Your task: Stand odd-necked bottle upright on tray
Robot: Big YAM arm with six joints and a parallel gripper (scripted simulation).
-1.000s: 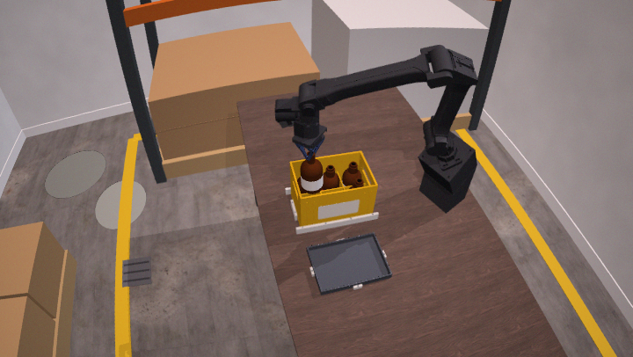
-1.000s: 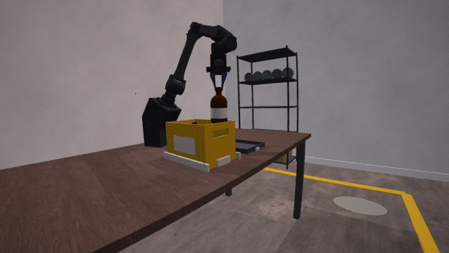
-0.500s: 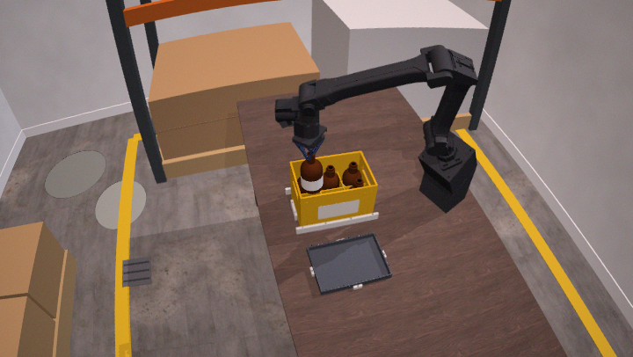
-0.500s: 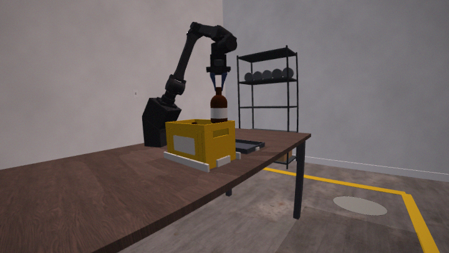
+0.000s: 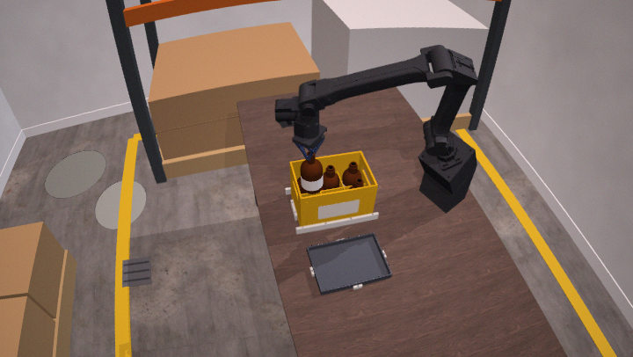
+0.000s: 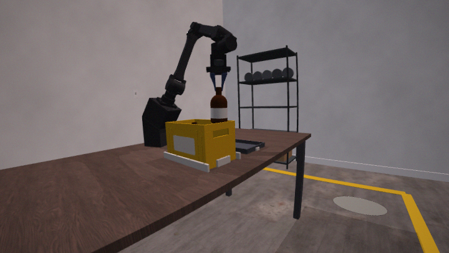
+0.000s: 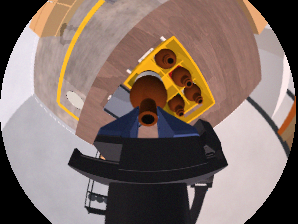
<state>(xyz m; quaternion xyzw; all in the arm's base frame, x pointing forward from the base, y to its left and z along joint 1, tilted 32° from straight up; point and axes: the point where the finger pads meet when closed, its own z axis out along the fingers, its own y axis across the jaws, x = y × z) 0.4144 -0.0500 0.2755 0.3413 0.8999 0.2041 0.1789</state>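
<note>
The glass bottle is 7 cm below my hand. Also, from my hand: dark tray (11 cm behind, 22 cm to the left, 30 cm below); then yellow crate (9 cm behind, 5 cm to the right, 23 cm below).
</note>
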